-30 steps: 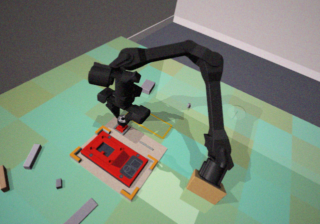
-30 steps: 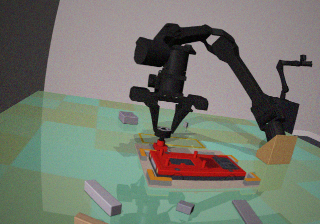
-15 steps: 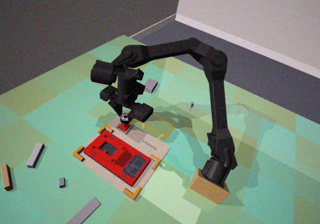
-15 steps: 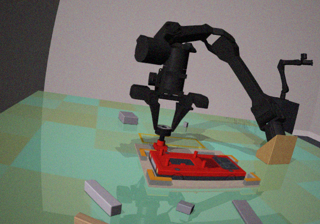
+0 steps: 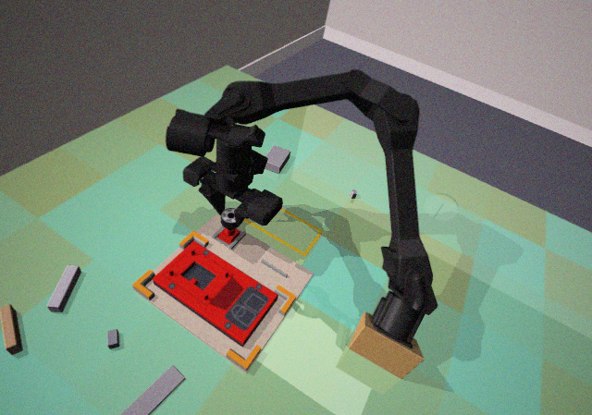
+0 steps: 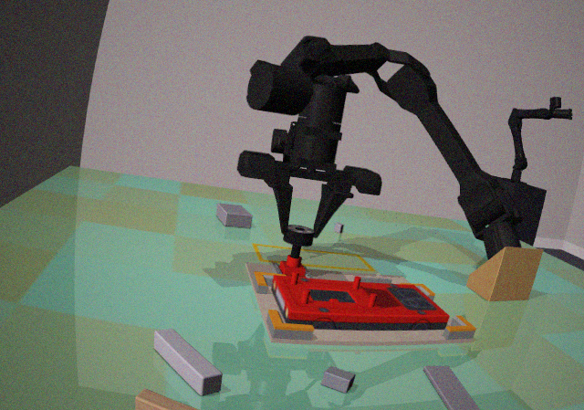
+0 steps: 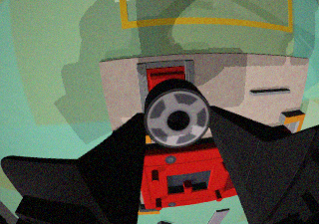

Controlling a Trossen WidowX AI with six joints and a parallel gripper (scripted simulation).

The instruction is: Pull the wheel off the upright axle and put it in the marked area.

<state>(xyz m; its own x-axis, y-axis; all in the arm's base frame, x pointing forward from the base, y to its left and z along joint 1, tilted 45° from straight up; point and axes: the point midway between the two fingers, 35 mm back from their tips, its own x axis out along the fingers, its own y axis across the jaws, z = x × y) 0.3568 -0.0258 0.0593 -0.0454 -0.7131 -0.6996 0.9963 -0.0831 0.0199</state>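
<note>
The dark axle lies 3 cm below my gripper tip. Round my gripper tip: tiny cube 19 cm behind, 28 cm to the right, 5 cm below; then brown block 18 cm ahead, 34 cm to the left, 5 cm below; then wheel right at my gripper tip.
</note>
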